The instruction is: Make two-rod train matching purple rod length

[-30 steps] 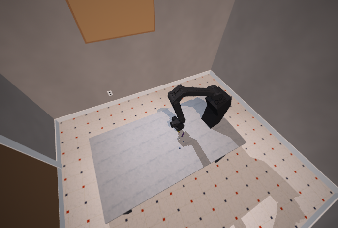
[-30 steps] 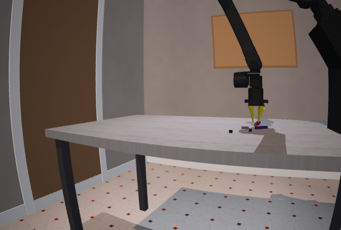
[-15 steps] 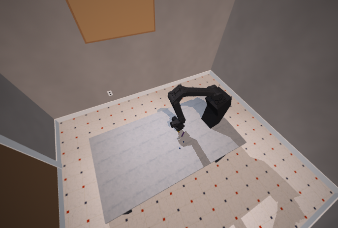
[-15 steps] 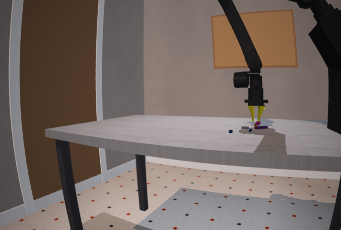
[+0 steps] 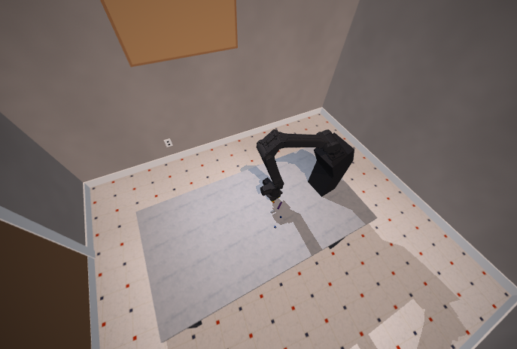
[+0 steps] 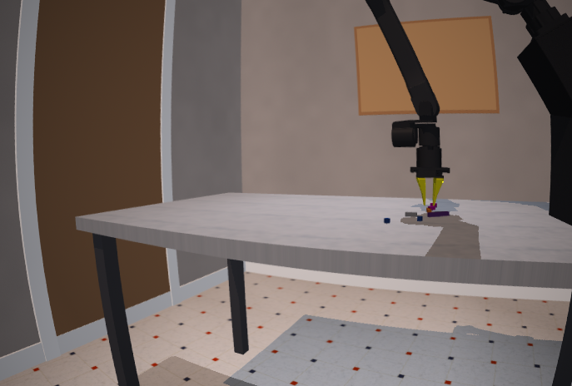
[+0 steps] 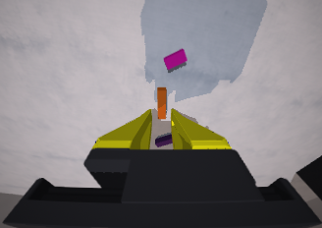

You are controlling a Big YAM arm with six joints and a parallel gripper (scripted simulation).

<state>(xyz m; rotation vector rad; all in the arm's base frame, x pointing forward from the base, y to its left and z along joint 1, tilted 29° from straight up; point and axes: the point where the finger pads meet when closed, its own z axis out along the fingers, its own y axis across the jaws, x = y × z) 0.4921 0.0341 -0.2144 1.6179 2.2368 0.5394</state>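
Right now the orange rod is 20 mm below my hand. Round my hand: grey rod 80 mm to the left, 30 mm ahead, 20 mm below; purple rod 50 mm to the left, 40 mm behind, 20 mm below.
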